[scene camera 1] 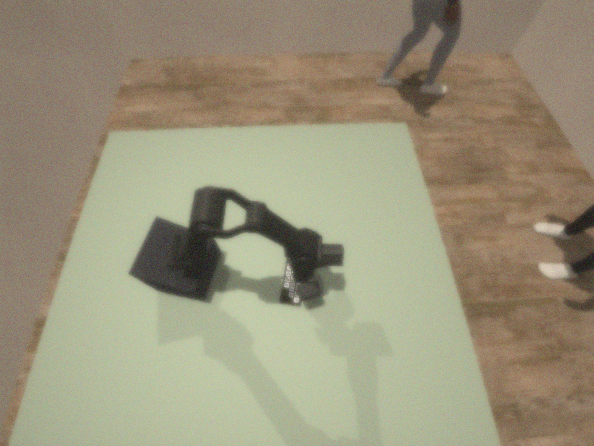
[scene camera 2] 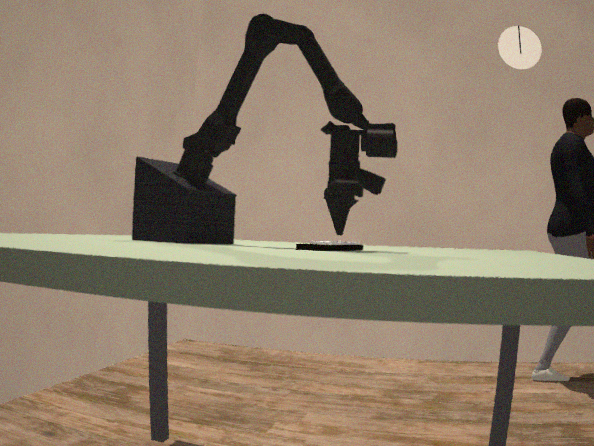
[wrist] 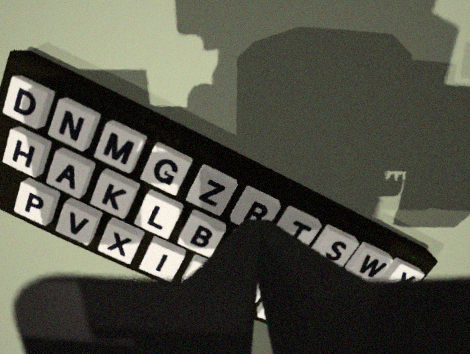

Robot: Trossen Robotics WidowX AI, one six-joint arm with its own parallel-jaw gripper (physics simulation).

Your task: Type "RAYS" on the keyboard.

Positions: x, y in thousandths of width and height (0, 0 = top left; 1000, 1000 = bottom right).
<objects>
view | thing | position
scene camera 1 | my gripper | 504, 618
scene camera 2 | my gripper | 572, 528
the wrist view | my gripper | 544, 657
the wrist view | black keyboard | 239, 301
</objects>
